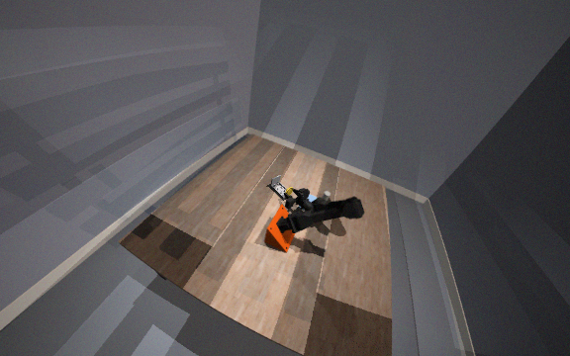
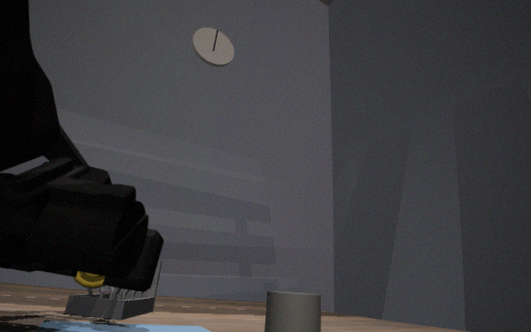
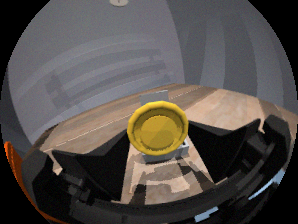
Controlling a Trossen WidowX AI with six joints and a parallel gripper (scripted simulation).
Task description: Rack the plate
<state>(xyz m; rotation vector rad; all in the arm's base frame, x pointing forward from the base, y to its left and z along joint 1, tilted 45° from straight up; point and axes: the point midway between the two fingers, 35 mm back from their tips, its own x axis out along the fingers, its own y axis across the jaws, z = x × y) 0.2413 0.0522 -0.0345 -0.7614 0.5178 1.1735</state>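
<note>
Right now the grey dish rack is 60 mm to the left of my gripper tip, 40 mm below it and 30 mm ahead of it. From my gripper tip the other things lie so: blue utensil (190 mm to the right, 60 mm below, 50 mm behind); yellow plate (10 mm to the right); blue mat (160 mm to the right, 60 mm below, 60 mm ahead).
</note>
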